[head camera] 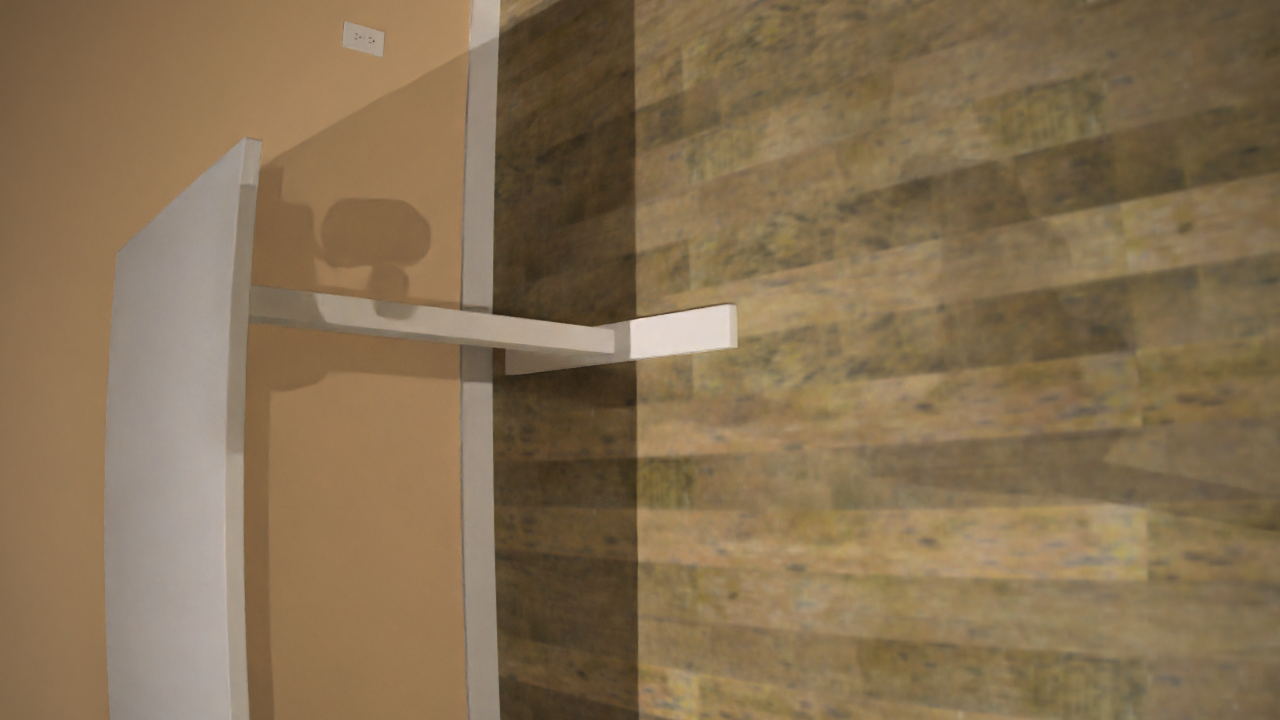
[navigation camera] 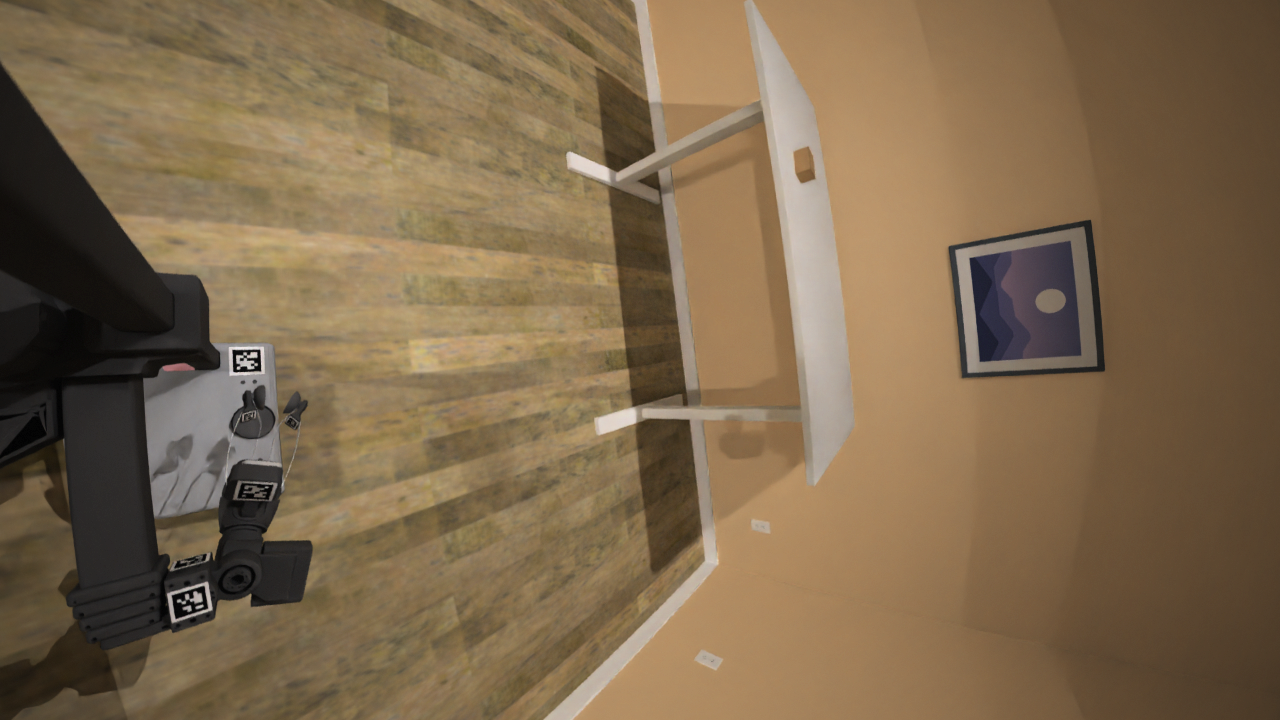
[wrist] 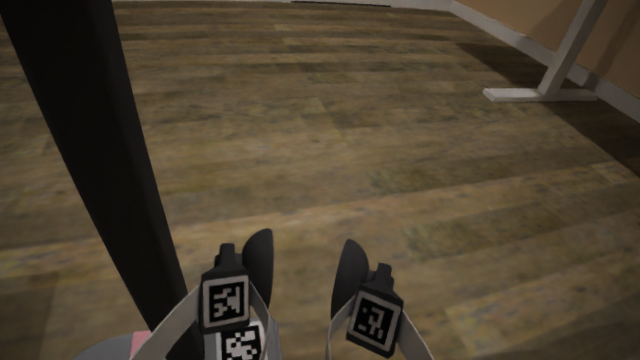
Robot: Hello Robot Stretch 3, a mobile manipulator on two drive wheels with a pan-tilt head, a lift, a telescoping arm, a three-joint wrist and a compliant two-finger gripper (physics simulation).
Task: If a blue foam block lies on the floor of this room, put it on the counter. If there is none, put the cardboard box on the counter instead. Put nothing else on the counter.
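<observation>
A small brown box [navigation camera: 804,164], which looks like the cardboard box, sits on the top of a white table [head camera: 170,465] [navigation camera: 821,304] in the navigation view. My gripper [navigation camera: 275,401] [wrist: 305,260] is open, with nothing between its two dark fingertips. It hangs above the edge of my grey base, well away from the table and the box. No blue foam block shows on the floor parts in these views. The counter does not show either.
The white table stands along the tan wall, with its feet reaching out over the wooden floor [head camera: 939,402] [navigation camera: 501,295] [wrist: 300,135]. A framed picture [navigation camera: 1029,299] hangs above it. My dark mast [wrist: 95,150] crosses the left of the wrist view.
</observation>
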